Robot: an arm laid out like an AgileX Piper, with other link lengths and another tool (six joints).
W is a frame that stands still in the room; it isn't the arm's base.
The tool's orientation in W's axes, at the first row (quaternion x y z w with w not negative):
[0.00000 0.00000 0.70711 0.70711]
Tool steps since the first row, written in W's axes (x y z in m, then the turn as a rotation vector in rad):
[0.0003 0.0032 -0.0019 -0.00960 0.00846 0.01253]
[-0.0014 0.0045 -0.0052 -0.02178 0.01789 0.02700]
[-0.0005 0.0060 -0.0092 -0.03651 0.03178 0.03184]
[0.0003 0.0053 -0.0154 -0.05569 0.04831 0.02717]
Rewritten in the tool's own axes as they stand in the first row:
[0.0032 -0.0003 -0.0019 0.00846 0.00960 0.01253]
[0.0045 0.0014 -0.0052 0.01789 0.02178 0.02700]
[0.0060 0.0005 -0.0092 0.03178 0.03651 0.03184]
[0.0053 -0.0003 -0.0154 0.04831 0.05569 0.02717]

